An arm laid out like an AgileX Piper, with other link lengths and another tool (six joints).
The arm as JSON. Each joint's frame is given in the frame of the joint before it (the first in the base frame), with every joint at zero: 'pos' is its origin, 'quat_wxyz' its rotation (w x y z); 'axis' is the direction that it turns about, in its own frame. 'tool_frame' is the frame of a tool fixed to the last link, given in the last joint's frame.
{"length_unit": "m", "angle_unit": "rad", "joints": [
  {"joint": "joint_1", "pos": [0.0, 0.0, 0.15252], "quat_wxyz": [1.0, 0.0, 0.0, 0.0], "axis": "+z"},
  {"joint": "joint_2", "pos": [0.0, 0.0, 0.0], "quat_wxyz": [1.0, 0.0, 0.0, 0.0], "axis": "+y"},
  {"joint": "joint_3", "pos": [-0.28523, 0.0, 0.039], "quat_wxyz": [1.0, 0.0, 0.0, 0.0], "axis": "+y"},
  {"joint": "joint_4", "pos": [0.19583, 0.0, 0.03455], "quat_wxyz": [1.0, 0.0, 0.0, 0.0], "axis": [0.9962, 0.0, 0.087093]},
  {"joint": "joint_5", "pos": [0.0, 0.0, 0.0], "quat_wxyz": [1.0, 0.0, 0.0, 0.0], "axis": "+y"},
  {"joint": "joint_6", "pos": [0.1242, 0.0, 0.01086], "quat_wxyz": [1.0, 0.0, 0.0, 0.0], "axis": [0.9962, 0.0, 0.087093]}
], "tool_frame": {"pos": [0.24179, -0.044, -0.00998], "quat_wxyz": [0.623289, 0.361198, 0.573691, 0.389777]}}
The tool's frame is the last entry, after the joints.
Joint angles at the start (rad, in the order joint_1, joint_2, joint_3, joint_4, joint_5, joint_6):
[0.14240 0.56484 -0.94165 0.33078 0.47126 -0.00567]
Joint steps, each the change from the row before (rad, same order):
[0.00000 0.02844 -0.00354 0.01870 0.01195 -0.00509]
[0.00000 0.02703 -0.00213 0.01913 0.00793 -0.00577]
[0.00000 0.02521 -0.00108 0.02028 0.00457 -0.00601]
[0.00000 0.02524 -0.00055 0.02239 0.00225 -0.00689]
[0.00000 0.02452 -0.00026 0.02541 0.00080 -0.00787]
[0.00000 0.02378 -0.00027 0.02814 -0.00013 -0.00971]
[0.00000 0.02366 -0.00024 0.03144 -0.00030 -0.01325]
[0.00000 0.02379 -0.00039 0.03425 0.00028 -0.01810]
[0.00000 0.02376 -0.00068 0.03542 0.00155 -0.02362]
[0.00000 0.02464 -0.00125 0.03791 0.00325 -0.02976]
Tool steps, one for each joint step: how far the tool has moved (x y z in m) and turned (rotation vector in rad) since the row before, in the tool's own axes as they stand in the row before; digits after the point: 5 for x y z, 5 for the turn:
[0.00547 -0.01006 0.00665 0.03123 0.01687 0.01522]
[0.00485 -0.00891 0.00655 0.02739 0.01518 0.01512]
[0.00444 -0.00766 0.00632 0.02327 0.01389 0.01598]
[0.00431 -0.00701 0.00647 0.02119 0.01355 0.01728]
[0.00446 -0.00623 0.00641 0.01871 0.01378 0.01912]
[0.00456 -0.00545 0.00631 0.01642 0.01401 0.01980]
[0.00478 -0.00504 0.00635 0.01526 0.01485 0.01944]
[0.00496 -0.00483 0.00640 0.01482 0.01583 0.01737]
[0.00492 -0.00476 0.00636 0.01493 0.01651 0.01312]
[0.00519 -0.00479 0.00655 0.01548 0.01812 0.00956]

